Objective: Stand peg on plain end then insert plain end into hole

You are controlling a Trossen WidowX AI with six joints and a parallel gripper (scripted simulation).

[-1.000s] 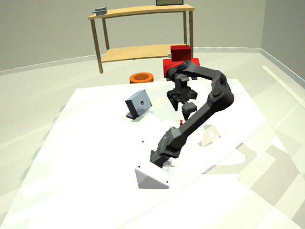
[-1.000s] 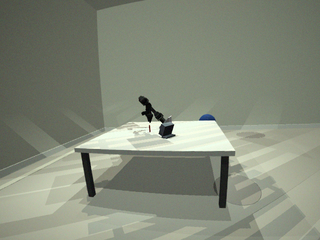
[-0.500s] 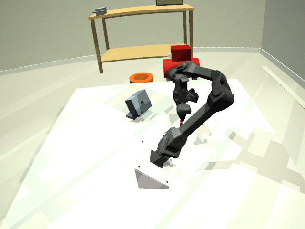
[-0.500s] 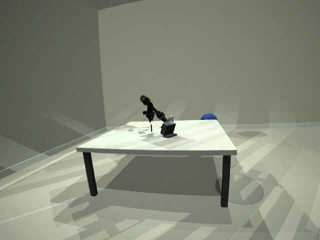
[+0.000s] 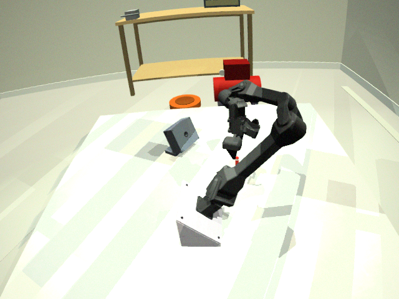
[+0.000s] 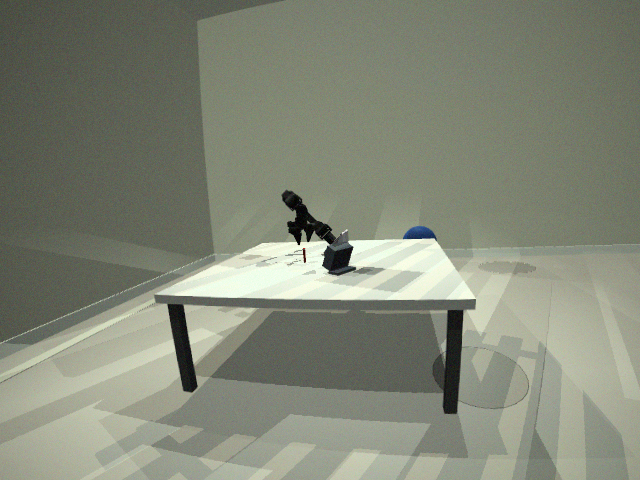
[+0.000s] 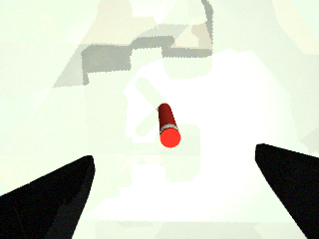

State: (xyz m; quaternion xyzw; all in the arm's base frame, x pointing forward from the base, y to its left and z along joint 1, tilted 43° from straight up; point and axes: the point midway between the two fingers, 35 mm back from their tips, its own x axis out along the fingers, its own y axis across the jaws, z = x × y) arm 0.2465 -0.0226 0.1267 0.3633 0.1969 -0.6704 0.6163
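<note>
The red peg lies 5 cm below my gripper tip. From my gripper tip the other things lie so: sloped grey panel 18 cm ahead, 24 cm to the left, 3 cm below.
</note>
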